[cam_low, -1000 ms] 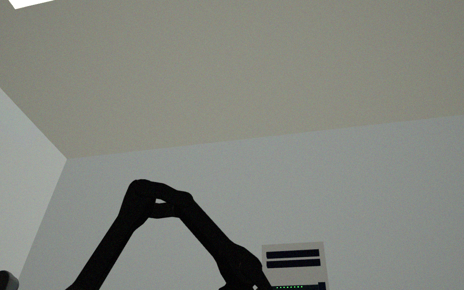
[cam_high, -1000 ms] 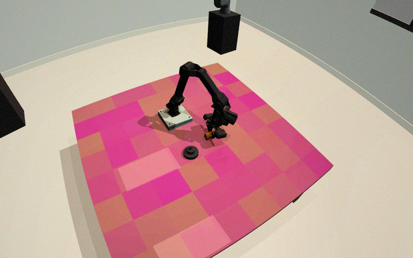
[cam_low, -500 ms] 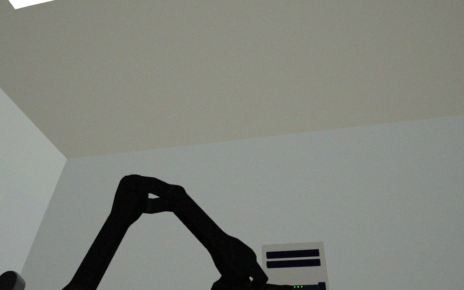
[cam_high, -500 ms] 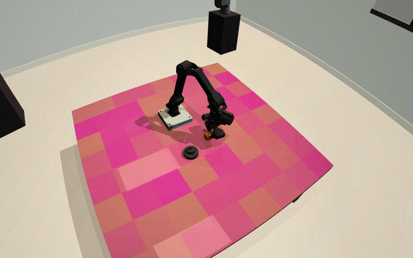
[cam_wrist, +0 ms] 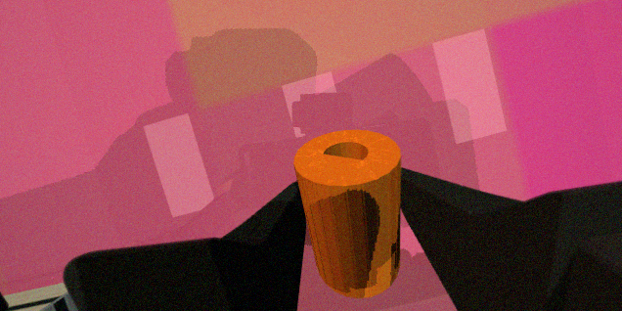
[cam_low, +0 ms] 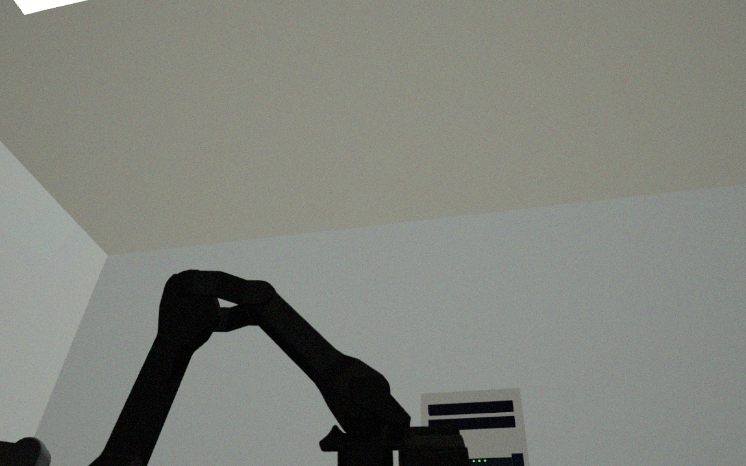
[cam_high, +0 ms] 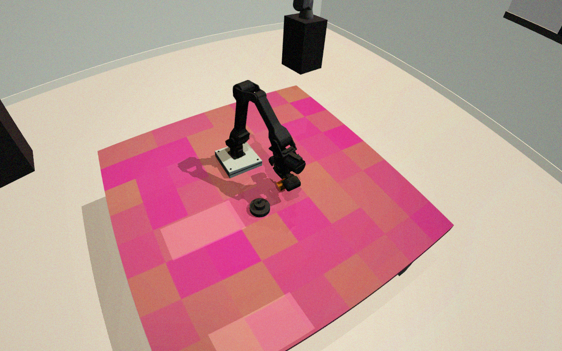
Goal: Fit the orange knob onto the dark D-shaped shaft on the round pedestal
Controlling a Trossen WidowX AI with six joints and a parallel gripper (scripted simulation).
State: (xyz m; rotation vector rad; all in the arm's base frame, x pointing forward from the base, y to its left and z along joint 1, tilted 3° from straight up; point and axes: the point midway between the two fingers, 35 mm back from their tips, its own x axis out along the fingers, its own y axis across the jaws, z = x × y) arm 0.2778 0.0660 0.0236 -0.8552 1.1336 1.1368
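My gripper tip is 16 cm to the left of the round dark pedestal, 3 cm short of it and 1 cm below it. Also, from my gripper tip: orange knob: 1 cm to the right, 1 cm above.
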